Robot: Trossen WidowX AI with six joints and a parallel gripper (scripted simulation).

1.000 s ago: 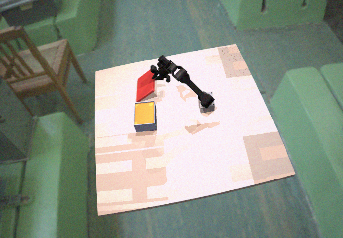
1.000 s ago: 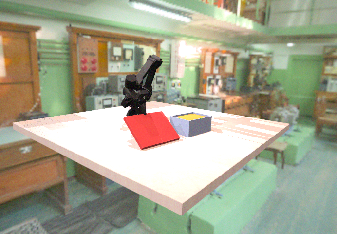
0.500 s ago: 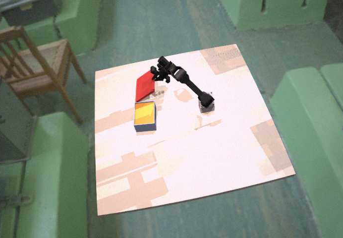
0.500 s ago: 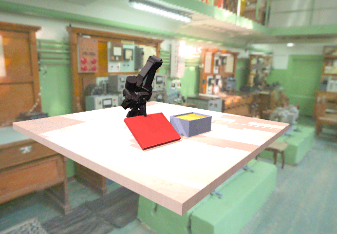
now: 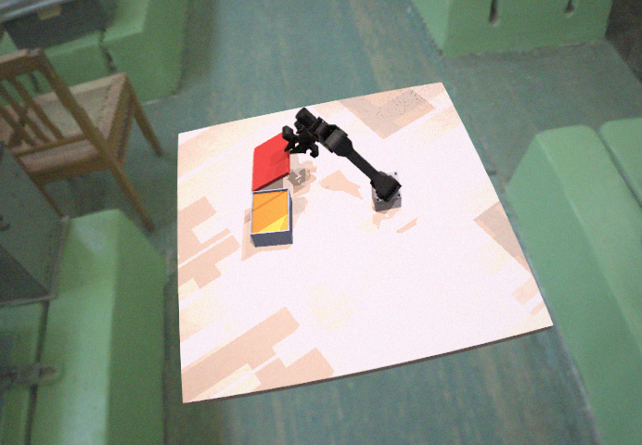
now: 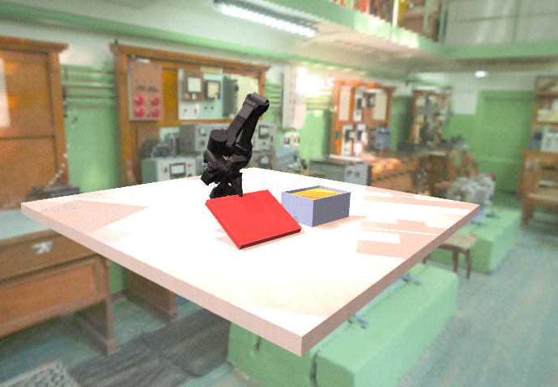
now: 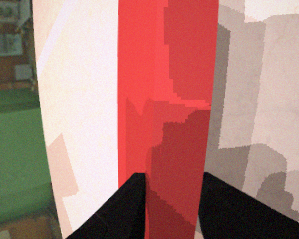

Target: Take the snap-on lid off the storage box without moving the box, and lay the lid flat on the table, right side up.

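The flat red lid lies 70 mm ahead of my gripper tip, 40 mm below it and 20 mm to the right of it. Round my gripper tip: grey-blue storage box: 270 mm to the left, 120 mm ahead, 50 mm below.
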